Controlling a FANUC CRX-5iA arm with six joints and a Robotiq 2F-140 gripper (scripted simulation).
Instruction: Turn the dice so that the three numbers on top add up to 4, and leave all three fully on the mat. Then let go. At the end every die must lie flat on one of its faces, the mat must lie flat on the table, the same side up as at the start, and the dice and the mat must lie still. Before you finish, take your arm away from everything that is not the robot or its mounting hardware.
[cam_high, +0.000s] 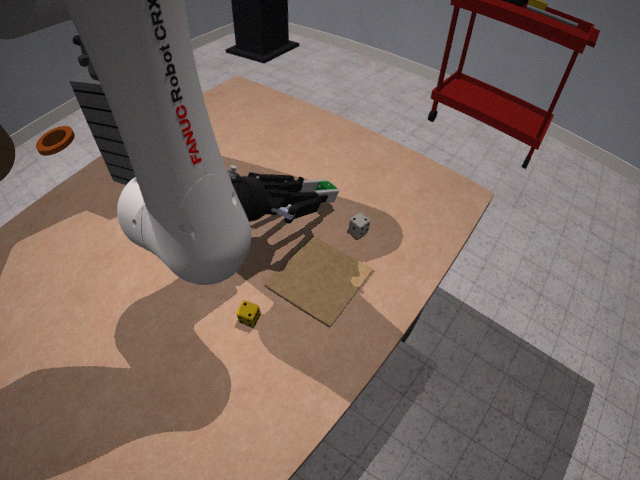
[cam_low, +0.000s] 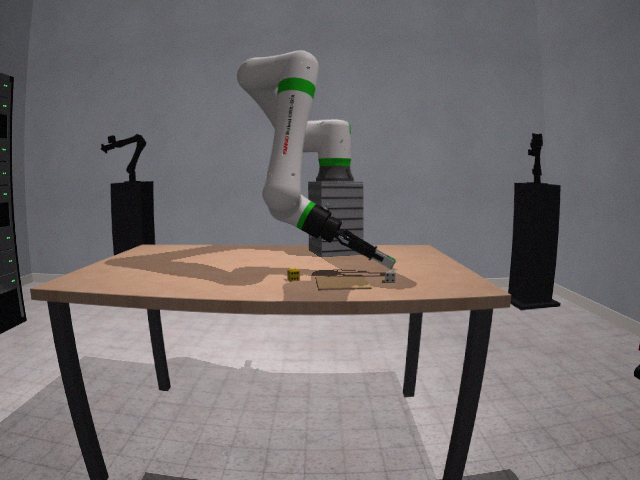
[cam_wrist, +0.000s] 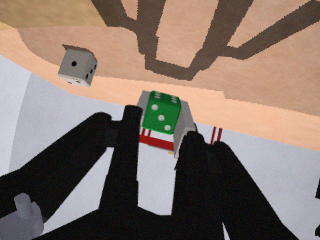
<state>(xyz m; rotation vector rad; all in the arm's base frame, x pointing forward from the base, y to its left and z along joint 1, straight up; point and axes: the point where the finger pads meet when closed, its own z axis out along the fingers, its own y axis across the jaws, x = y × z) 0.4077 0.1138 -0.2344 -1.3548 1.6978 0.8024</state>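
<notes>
Now: hand 100 mm short of the white die and 30 mm above it. Also, from my hand: green die: 20 mm to the left, 10 mm below; then yellow die: 270 mm to the right, 50 mm ahead, 30 mm below; then tan mat: 140 mm to the right, 100 mm ahead, 50 mm below.
</notes>
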